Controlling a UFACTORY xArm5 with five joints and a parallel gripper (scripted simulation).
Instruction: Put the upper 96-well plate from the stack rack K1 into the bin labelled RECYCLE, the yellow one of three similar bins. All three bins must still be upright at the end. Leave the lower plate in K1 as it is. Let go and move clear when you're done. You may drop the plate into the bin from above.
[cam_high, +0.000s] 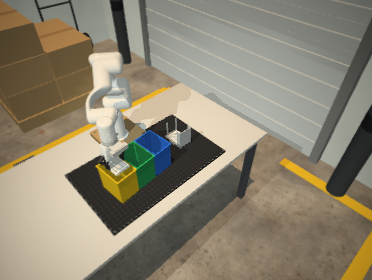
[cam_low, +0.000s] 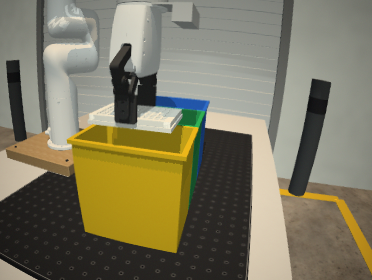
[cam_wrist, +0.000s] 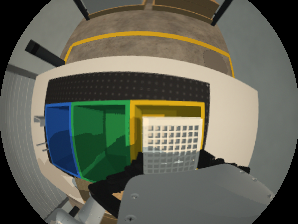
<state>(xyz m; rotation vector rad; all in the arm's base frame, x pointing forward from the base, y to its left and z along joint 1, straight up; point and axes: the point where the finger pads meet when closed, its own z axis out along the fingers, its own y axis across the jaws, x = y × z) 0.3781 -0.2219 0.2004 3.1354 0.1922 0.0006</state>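
Now: hand 10 mm above the 96-well plate. The rest, counted from my hand: yellow bin (130 mm below); green bin (130 mm to the left, 130 mm below, 20 mm behind); blue bin (260 mm to the left, 130 mm below, 30 mm behind).
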